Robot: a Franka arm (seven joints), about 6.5 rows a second.
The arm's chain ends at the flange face. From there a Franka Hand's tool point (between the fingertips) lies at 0.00 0.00 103.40 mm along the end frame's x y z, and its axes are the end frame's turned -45 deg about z.
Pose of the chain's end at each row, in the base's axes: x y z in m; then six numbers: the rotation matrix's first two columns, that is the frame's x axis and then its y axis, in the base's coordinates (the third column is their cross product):
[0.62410 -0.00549 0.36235 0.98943 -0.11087 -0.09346 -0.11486 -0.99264 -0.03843]
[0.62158 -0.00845 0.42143 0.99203 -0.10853 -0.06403 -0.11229 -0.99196 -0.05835]
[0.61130 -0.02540 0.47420 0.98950 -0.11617 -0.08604 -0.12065 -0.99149 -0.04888]
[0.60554 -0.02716 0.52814 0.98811 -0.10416 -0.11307 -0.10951 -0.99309 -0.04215]
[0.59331 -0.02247 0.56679 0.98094 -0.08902 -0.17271 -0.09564 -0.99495 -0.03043]
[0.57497 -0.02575 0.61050 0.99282 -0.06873 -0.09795 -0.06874 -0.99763 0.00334]
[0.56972 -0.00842 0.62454 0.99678 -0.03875 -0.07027 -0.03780 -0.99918 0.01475]
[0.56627 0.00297 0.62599 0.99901 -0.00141 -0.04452 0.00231 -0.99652 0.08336]
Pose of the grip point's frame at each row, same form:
[0.61495 -0.00045 0.25948 0.78085 0.62351 -0.03891 0.61841 -0.78030 -0.09326]
[0.61567 -0.00172 0.31842 0.78087 0.62468 -0.00402 0.62207 -0.77816 -0.08654]
[0.60307 -0.01933 0.37131 0.78499 0.61894 -0.02628 0.61437 -0.78323 -0.09540]
[0.59438 -0.02157 0.42550 0.77613 0.62857 -0.05015 0.62126 -0.77587 -0.10976]
[0.57582 -0.01768 0.46499 0.76126 0.64059 -0.10061 0.62600 -0.76648 -0.14364]
[0.56484 -0.02540 0.50760 0.75064 0.65683 -0.07162 0.65342 -0.75403 -0.06690]
[0.56240 -0.00967 0.52141 0.73156 0.67913 -0.06012 0.67810 -0.73393 -0.03926]
[0.56167 -0.00565 0.52305 0.70477 0.70365 -0.09042 0.70804 -0.70564 0.02746]

